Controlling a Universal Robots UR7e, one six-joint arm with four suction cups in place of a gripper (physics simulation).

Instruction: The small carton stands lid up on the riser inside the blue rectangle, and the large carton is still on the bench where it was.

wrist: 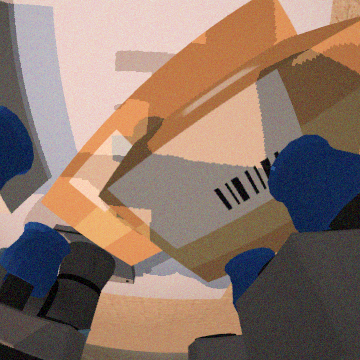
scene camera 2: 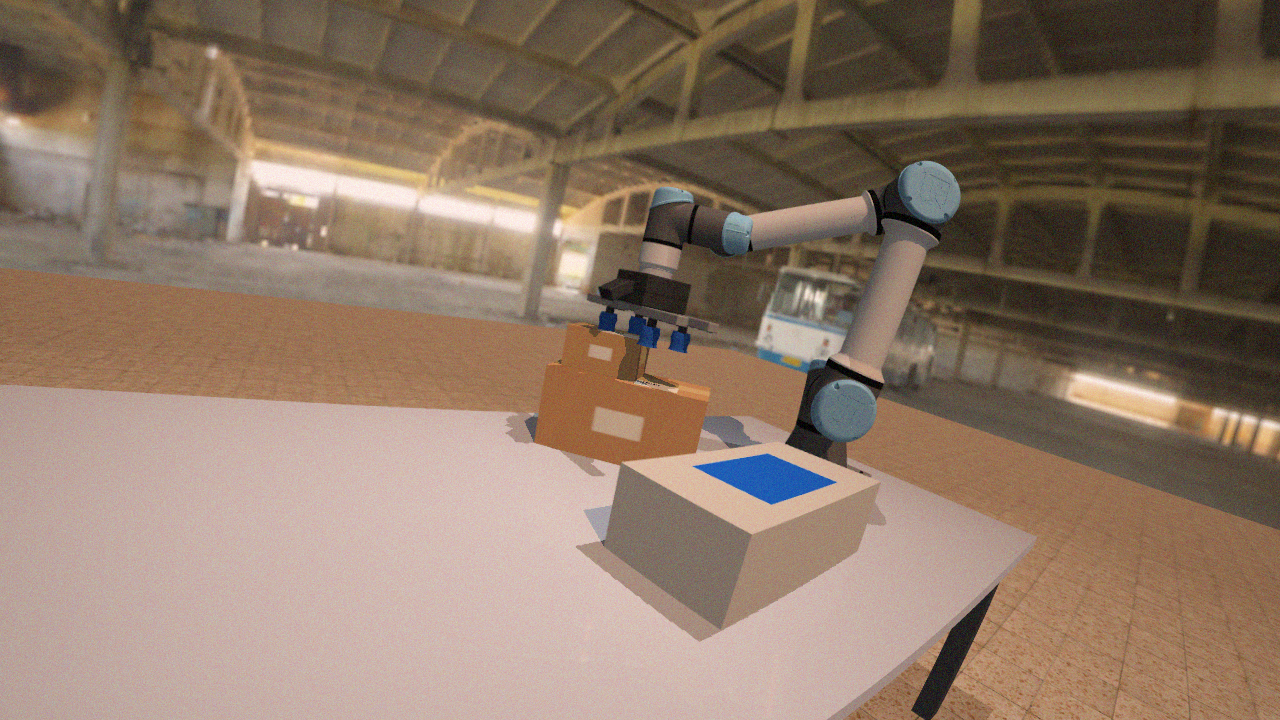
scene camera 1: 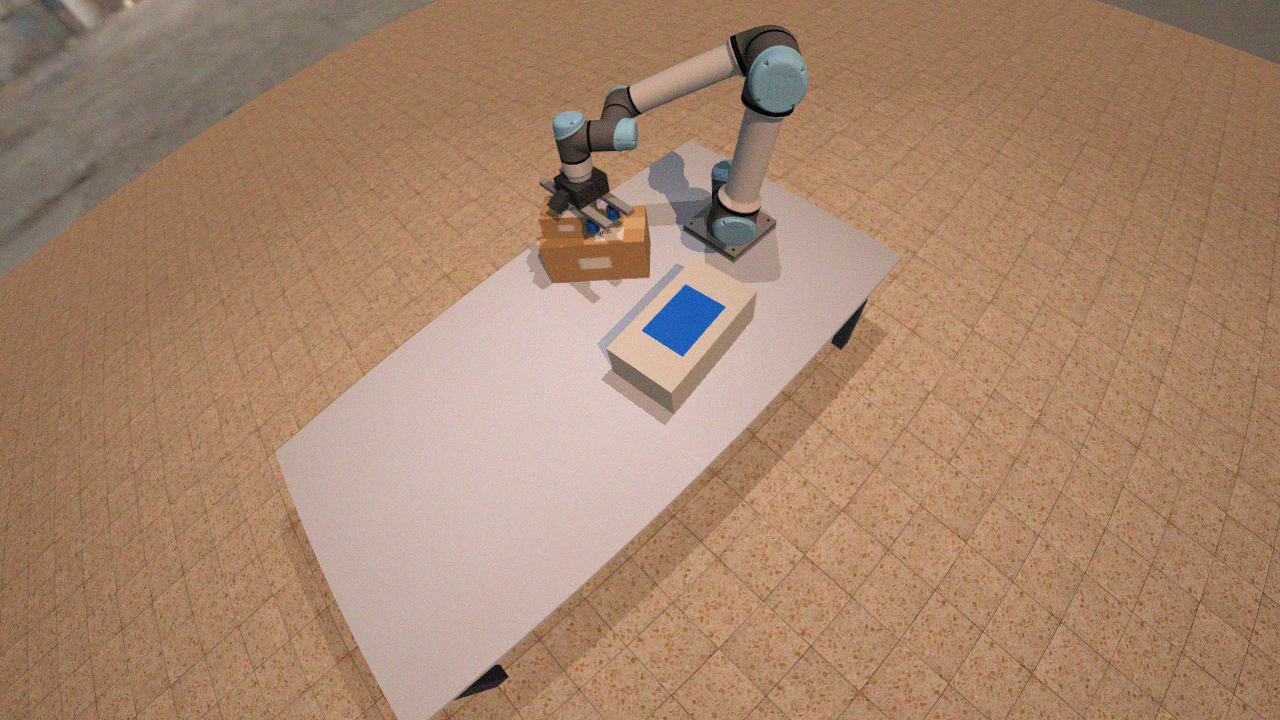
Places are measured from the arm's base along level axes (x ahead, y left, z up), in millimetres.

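Pixels of known places: hand at its tool point: [wrist: 144,215] [scene camera 2: 640,340]; arm's base at its link origin: [wrist: 89,258].
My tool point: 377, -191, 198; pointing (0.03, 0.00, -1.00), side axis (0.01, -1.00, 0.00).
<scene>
Ahead of a thing's pixels: the offset from my tool point to its top centre, as dx, dy, dz. Level surfaces: height alone.
The small carton @(+26, -65, +4) [scene camera 1: 556,227] [scene camera 2: 580,345] stands on top of the large carton @(-12, -18, -75) [scene camera 1: 617,259] [scene camera 2: 582,420] at the far end of the bench @(dz -229) [scene camera 1: 465,465] [scene camera 2: 267,537]. My suction gripper [scene camera 1: 590,215] [scene camera 2: 642,329] sits on it: the left cups press on the small carton's top and the right cups hang past its edge above the large carton. In the wrist view the small carton's lid label with a barcode @(+26, -30, +4) [wrist: 200,178] fills the middle, and a blue cup [wrist: 314,178] overlaps it. The riser @(+23, +385, -109) [scene camera 1: 645,357] [scene camera 2: 716,546] with the blue rectangle @(+23, +385, -109) [scene camera 1: 683,319] [scene camera 2: 765,476] stands bare to the right.
The arm's base [scene camera 1: 729,227] [scene camera 2: 836,407] is bolted to the bench just behind the riser. The bench's far edge runs close behind the cartons.
</scene>
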